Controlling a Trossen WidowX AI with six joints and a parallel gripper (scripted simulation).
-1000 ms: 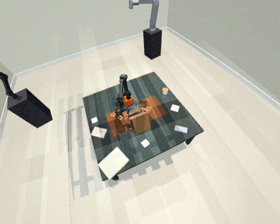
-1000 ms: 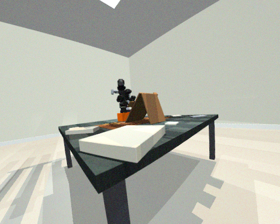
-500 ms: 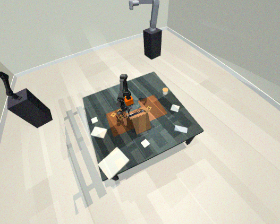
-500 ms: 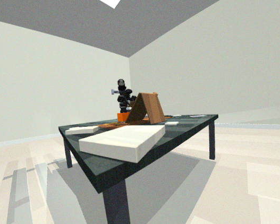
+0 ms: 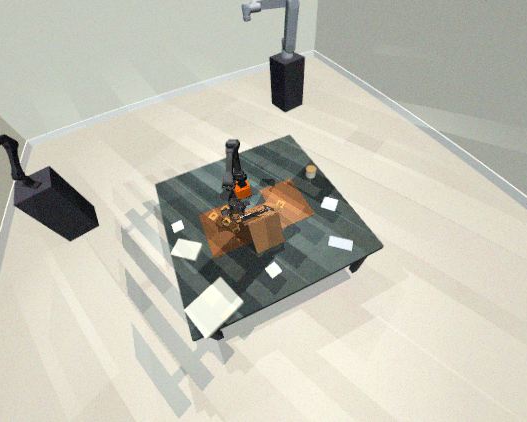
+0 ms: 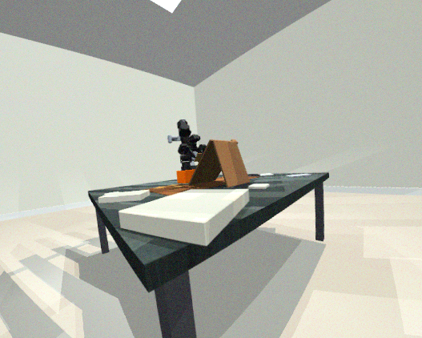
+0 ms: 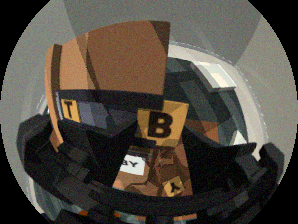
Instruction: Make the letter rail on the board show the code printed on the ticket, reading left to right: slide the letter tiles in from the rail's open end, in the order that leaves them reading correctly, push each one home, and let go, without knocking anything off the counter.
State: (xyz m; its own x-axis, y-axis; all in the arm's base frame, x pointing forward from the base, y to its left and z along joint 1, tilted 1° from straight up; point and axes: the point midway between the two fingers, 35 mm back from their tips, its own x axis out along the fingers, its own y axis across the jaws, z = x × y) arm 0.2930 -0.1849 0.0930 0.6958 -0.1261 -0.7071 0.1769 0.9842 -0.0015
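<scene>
My gripper tip is 5 cm past the white ticket, 6 cm to the right of it and 7 cm above it. Round my gripper tip: yellow letter tile 4 cm behind, 34 cm to the left, 17 cm below; flat white slab 12 cm behind, 39 cm to the right, 16 cm below; mat 12 cm behind, 15 cm to the left, 17 cm below.
</scene>
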